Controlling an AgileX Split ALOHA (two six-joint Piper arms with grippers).
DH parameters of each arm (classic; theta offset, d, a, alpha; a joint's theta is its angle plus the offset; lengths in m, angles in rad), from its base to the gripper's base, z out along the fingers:
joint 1: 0 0.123 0 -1.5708
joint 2: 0.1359 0 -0.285 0
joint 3: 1.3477 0 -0.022 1.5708
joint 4: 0 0.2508 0 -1.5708
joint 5: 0 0 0.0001 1.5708
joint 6: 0 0.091 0 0
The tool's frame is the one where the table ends.
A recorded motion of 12 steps. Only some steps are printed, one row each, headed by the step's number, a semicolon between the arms.
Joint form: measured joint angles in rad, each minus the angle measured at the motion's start. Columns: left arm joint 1, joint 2, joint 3, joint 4, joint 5, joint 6; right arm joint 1, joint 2, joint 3, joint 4, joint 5, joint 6.
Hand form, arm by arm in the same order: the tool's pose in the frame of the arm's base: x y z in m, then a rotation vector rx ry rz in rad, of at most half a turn. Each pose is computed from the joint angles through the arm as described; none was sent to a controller.
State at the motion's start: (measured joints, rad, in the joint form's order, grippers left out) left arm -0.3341 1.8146 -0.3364 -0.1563 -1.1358 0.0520; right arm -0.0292 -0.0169 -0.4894 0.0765 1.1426 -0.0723
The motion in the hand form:
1: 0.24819 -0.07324 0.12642 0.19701 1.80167 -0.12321; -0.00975 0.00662 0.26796 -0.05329 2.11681 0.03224
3: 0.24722 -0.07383 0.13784 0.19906 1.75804 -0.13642; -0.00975 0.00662 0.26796 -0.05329 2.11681 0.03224
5: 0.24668 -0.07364 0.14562 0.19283 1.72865 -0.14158; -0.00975 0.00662 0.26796 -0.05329 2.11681 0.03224
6: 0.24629 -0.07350 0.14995 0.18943 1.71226 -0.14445; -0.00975 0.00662 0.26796 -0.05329 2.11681 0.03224
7: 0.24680 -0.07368 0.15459 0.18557 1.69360 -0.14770; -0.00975 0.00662 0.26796 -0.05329 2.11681 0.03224
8: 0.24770 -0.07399 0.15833 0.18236 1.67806 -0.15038; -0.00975 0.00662 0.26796 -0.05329 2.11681 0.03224
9: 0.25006 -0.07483 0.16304 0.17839 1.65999 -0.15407; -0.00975 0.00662 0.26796 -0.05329 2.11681 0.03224
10: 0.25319 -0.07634 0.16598 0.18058 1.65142 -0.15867; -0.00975 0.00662 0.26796 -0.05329 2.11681 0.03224
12: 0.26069 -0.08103 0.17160 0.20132 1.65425 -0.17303; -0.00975 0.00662 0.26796 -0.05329 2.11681 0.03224
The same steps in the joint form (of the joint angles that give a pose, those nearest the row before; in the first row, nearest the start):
1: 0.0000 -0.0202 0.0029 0.0079 0.0000 0.0000; 0.0000 0.0000 0.0000 0.0000 0.0000 0.0000
3: 0.0000 -0.0654 0.0045 0.0186 0.0000 0.0000; 0.0000 0.0000 0.0000 0.0000 0.0000 0.0000
5: 0.0000 -0.0956 0.0046 0.0185 0.0000 0.0000; 0.0000 0.0000 0.0000 0.0000 0.0000 0.0000
6: 0.0000 -0.1124 0.0045 0.0185 0.0000 0.0000; 0.0000 0.0000 0.0000 0.0000 0.0000 0.0000
7: 0.0000 -0.1276 0.0005 0.0185 0.0000 0.0000; 0.0000 0.0000 0.0000 0.0000 0.0000 0.0000
8: 0.0000 -0.1382 -0.0048 0.0185 0.0000 0.0000; 0.0000 0.0000 0.0000 0.0000 0.0000 0.0000
9: 0.0000 -0.1487 -0.0171 0.0185 0.0041 0.0000; 0.0000 0.0000 0.0000 0.0000 0.0000 0.0000
10: 0.0000 -0.1517 -0.0324 0.0228 0.0141 0.0000; 0.0000 0.0000 0.0000 0.0000 0.0000 0.0000
12: 0.0000 -0.1600 -0.0721 0.0440 0.0675 0.0000; 0.0000 0.0000 0.0000 0.0000 0.0000 0.0000

